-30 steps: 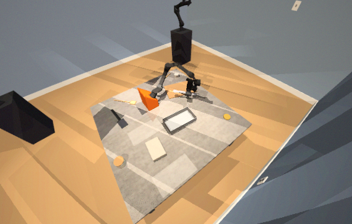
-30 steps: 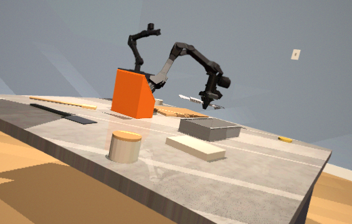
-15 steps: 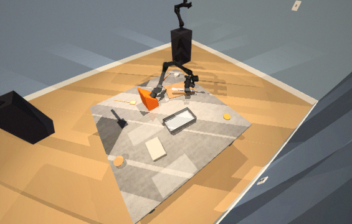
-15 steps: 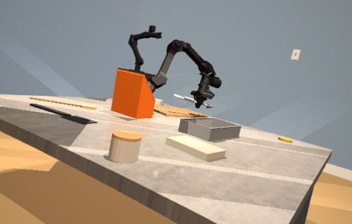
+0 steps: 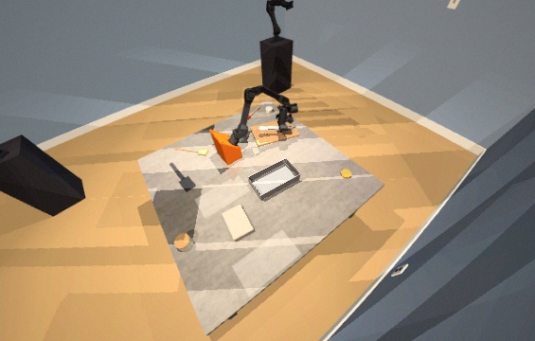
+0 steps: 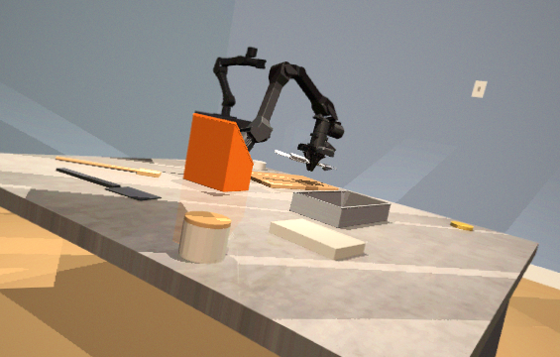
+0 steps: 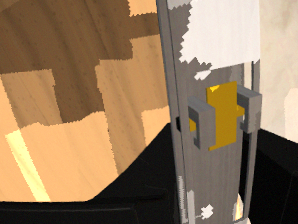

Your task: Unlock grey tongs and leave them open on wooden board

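My gripper tip is now 100 mm past the wooden board, 60 mm above it and 20 mm to the right of it. Also, from my gripper tip: roasting tin 320 mm to the right, 280 mm ahead, 40 mm below; yellow lock piece 30 mm above, 20 mm to the left, 10 mm ahead; cream slab 680 mm to the right, 360 mm ahead, 60 mm below.
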